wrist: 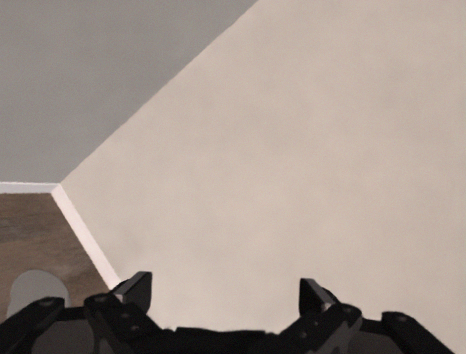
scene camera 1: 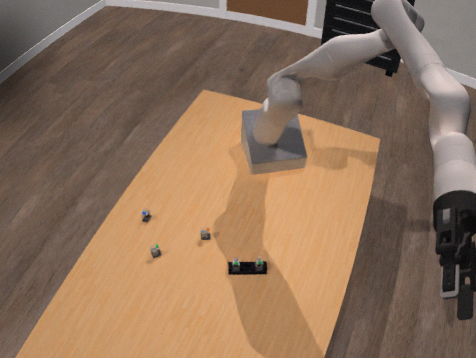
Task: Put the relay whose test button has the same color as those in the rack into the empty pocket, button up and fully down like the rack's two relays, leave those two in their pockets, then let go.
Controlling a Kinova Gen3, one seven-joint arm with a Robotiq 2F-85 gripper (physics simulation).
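Frame: origin at the arm's base, x ahead, y left, z up, level; centimetres.
Where they show: gripper, fingertip midpoint: [wrist: 225, 291] [scene camera 1: 457, 309]; arm's base, origin of the base link: [scene camera 1: 266, 133].
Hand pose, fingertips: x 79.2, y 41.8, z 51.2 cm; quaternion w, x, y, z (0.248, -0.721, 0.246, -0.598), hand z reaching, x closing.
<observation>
Things, the pixels of their centre, and the offset from my fingertips. Level surfaces: height alone.
- small black rack, body centre: [scene camera 1: 247, 267] dx -33.8, dy -34.1, dz -60.2 cm
- loose relay with a green button, body centre: [scene camera 1: 155, 251] dx -29.4, dy -60.0, dz -59.1 cm
- loose relay with an orange button, body centre: [scene camera 1: 205, 233] dx -40.1, dy -48.7, dz -59.1 cm
- blue button, body centre: [scene camera 1: 146, 215] dx -40.1, dy -68.1, dz -59.1 cm
- wooden table, its level: dz -61.3 cm
In the scene view a small black rack [scene camera 1: 247, 270] lies on the table, with a green-button relay [scene camera 1: 236, 264] near its left end and another green-button relay [scene camera 1: 259, 264] near its right end. The stretch between them holds no relay. A loose relay with a green button [scene camera 1: 155, 251] is left of the rack. A loose relay with an orange button [scene camera 1: 205, 234] is nearer the rack, and one with a blue button [scene camera 1: 146, 215] is farther back. My gripper [scene camera 1: 457, 305] [wrist: 225, 291] is open and empty, at the far right, well away from the relays and rack.
The wooden table [scene camera 1: 310, 210] carries the grey arm base [scene camera 1: 277, 162] toward its back. The arm reaches out to the right past the table's right edge. A black drawer cabinet [scene camera 1: 345, 20] stands on the floor behind. The wrist view shows walls, a white baseboard [wrist: 85, 240] and some floor.
</observation>
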